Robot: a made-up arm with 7 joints.
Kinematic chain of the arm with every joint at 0, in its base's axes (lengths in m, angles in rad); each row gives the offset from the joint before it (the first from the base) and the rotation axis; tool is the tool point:
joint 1: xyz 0 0 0.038 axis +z
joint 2: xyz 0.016 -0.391 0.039 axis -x
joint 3: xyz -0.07 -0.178 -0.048 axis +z
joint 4: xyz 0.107 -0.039 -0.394 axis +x
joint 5: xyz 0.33 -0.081 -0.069 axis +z
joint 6: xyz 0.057 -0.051 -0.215 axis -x
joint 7: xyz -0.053 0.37 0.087 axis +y
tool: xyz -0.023 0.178 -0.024
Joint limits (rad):
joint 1: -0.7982..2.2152
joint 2: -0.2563..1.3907
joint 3: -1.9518..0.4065
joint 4: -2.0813..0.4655
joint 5: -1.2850..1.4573
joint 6: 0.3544..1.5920
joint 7: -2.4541..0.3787
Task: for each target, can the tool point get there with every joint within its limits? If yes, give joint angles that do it. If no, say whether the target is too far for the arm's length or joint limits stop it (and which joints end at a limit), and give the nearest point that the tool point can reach.
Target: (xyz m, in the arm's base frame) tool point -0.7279 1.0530 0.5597
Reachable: no: joint limits stop it (at a limit: joint 1, joint 2, joint 3, joint 4, joint 5, joint 7) | nearest point -0.0943 1.0293 0.5352 | short by 0.635 m
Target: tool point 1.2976 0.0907 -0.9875
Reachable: yes | joints 1.4917 0.0120 -0.9427 -0.5509 -0.7163 0.8280 -2.2280
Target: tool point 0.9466 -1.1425 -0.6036
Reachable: yes | joints 0.4341 0.2330 0.0656 -0.9858 0.3538 1.3852 -0.2023
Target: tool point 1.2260 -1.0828 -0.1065
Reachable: yes | joints 1.3062 0.6302 -1.5376 -1.3544 -0.4173 0.9778 -0.6984
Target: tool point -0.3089 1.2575 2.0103
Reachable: no: too far | nearest point 0.2438 0.8475 1.0346 | short by 1.194 m
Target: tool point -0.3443 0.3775 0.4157
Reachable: no: joint limits stop it (at a limit: joint 1, joint 2, joint 4, joint 5, joint 7) | nearest point -0.8354 0.2252 0.3750 | short by 0.516 m
